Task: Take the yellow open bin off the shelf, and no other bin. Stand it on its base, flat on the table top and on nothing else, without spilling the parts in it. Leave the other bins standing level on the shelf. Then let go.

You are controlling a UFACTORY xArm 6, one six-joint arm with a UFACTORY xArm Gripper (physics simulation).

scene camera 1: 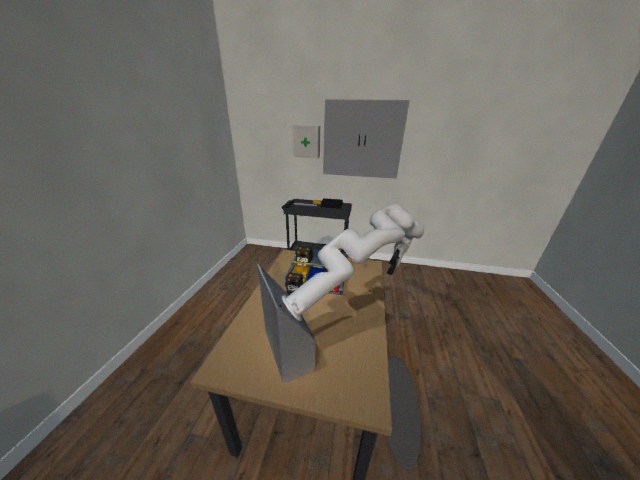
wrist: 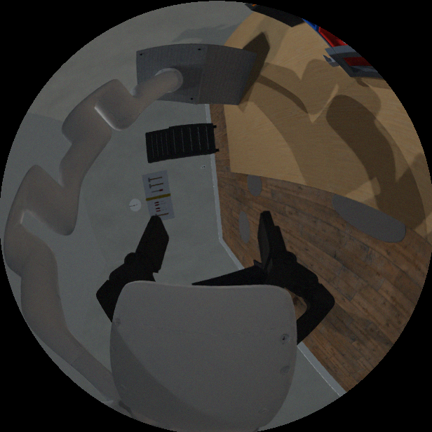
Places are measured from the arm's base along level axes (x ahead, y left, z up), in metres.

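Pixels of known places: gripper, between the fingertips: (scene camera 1: 390, 269); arm's base, origin of its link: (scene camera 1: 291, 308).
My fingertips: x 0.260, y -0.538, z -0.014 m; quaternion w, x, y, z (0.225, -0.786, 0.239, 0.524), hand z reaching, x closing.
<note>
For each thing: its top centre in the pictures, then the offset to it from my fingertips. Level surfaces: height alone.
- yellow open bin, centre of its top: (scene camera 1: 300, 270) dx +0.319, dy +0.481, dz -0.199 m
- blue bin, centre of its top: (scene camera 1: 316, 272) dx +0.282, dy +0.375, dz -0.199 m
- red bin, centre of its top: (scene camera 1: 332, 274) dx +0.250, dy +0.267, dz -0.199 m
- wooden table, height of its surface: dz -0.280 m
The yellow open bin (scene camera 1: 299, 270) shows small on the shelf at the far part of the table, left of the arm, in the scene view. A blue bin (scene camera 1: 316, 272) (wrist: 310, 22) is beside it, and a red bin (scene camera 1: 336, 288) (wrist: 334, 38) is at the near right. The parts in the yellow bin are too small to make out. My gripper (scene camera 1: 392, 268) (wrist: 209, 225) is open and empty. It hangs high in the air, out past the right edge of the table and well apart from the shelf. The yellow bin does not show in the wrist view.
The wooden table (scene camera 1: 354, 372) (wrist: 280, 145) carries the grey slanted arm mount (scene camera 1: 294, 346) (wrist: 227, 75) at its near left. Black boxes with orange marks (scene camera 1: 303, 252) (scene camera 1: 294, 279) are behind and in front of the yellow bin. A dark cart (scene camera 1: 310, 210) stands beyond the table.
</note>
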